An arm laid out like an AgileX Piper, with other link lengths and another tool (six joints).
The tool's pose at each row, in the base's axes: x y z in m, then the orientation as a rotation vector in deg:
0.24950, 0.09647, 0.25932, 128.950, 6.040, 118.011
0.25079, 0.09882, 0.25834, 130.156, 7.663, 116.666
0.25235, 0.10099, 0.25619, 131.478, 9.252, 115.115
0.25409, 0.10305, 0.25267, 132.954, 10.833, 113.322
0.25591, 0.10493, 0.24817, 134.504, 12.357, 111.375
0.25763, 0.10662, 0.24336, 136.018, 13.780, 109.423
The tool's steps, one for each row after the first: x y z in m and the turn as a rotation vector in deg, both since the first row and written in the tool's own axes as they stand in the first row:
-0.00060, -0.00246, 0.00133, 0.820, -1.131, -0.758
-0.00234, -0.00487, 0.00303, 1.622, -2.414, -1.515
-0.00545, -0.00733, 0.00503, 2.428, -3.882, -2.272
-0.00953, -0.00971, 0.00720, 3.215, -5.459, -3.005
-0.01395, -0.01195, 0.00930, 3.963, -7.025, -3.684

